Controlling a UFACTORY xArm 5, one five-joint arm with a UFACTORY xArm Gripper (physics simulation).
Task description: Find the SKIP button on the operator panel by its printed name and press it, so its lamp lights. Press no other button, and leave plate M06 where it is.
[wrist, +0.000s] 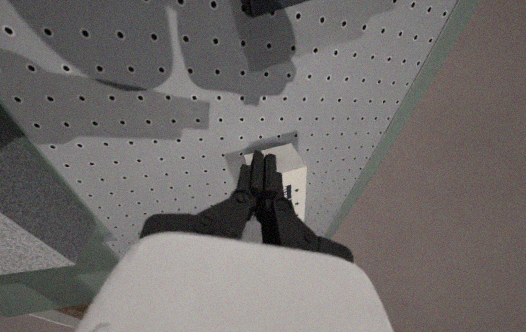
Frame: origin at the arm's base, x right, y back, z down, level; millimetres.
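Seen in the pictures: gripper, fingertip midpoint: [260, 166].
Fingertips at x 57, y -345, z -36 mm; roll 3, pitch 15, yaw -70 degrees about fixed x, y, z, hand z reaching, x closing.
A point is followed by its place in that frame.
The operator panel [294, 159] @(x 101, y -398, z 15 mm) is a cream box on the grey perforated board, just right of and behind the fingertips in the wrist view. Its top and a strip of its right part show, with part of a dark printed label [287, 191] @(x 138, y -384, z -2 mm) and small dark dots beside it. The fingers hide the buttons, so the SKIP button and its full name cannot be seen, and no lit lamp shows. My gripper [260, 166] @(x 57, y -345, z -36 mm) is shut and empty, its fingertips overlapping the panel's upper left part in view; whether they touch it I cannot tell. Plate M06 cannot be made out.
The perforated board [340, 107] @(x 59, y -475, z 51 mm) carries broad shadows of the arm. A black object [270, 5] @(x -45, y -379, z 39 mm) is cut off at the top edge. A green border [436, 52] @(x 6, y -619, z 64 mm) runs along the board's right side, with brownish floor [450, 200] beyond. Speckled grey surfaces [35, 190] @(x 88, y -99, z 38 mm) lie at the left.
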